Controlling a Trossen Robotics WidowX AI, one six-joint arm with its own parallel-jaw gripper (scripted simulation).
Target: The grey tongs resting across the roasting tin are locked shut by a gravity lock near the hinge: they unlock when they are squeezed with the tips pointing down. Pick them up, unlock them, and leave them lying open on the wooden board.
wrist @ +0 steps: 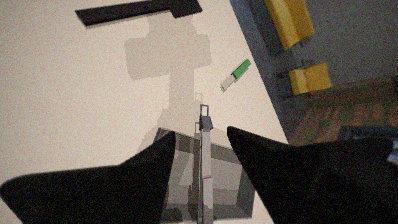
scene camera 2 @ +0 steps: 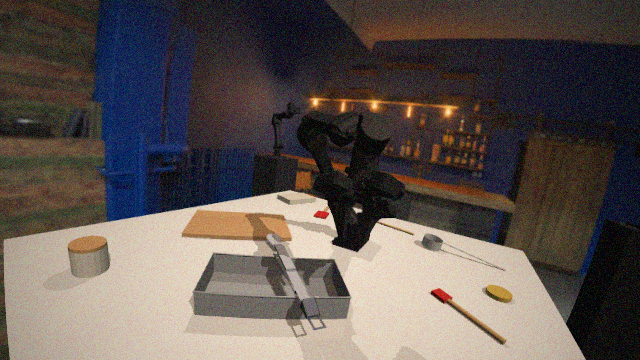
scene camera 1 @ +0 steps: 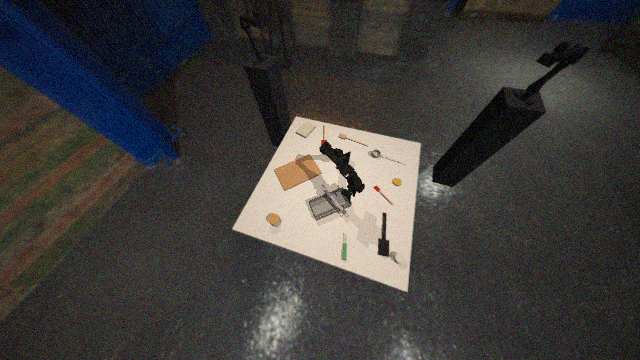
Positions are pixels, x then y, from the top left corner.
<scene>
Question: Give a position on a wooden board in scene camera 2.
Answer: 206,224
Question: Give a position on a grey roasting tin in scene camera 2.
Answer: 232,285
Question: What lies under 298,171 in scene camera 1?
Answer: A wooden board.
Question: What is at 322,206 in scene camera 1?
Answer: A grey roasting tin.
</scene>
